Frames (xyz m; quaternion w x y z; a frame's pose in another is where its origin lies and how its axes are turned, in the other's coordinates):
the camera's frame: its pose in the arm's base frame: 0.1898 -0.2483 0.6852 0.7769 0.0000 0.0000 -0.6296
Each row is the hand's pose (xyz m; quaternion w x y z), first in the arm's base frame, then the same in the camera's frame.
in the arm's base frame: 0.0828 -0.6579 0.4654 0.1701 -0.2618 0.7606 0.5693
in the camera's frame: 0.3785 -0.1895 -0.2198 0.2263 0.6822 -0.4261 -0.5494
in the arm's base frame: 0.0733 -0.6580 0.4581 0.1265 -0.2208 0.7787 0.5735
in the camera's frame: 0.3767 -0.1989 -0.2271 0.2628 0.6618 -0.4660 -0.5252
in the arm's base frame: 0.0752 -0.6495 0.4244 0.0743 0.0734 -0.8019 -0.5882
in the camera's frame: 0.3688 -0.1952 -0.2608 0.4281 0.5619 -0.5768 -0.4102
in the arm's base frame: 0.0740 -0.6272 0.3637 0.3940 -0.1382 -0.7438 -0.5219
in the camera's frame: 0.3467 -0.1918 -0.3215 0.6347 0.3609 -0.6649 -0.1574
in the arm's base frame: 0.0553 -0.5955 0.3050 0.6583 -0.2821 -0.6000 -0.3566
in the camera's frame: 0.3118 -0.2035 -0.3802 0.7359 0.1586 -0.6437 0.1374
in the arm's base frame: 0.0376 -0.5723 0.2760 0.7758 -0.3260 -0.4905 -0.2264
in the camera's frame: 0.2854 -0.2160 -0.4092 0.7453 0.0556 -0.5863 0.3126
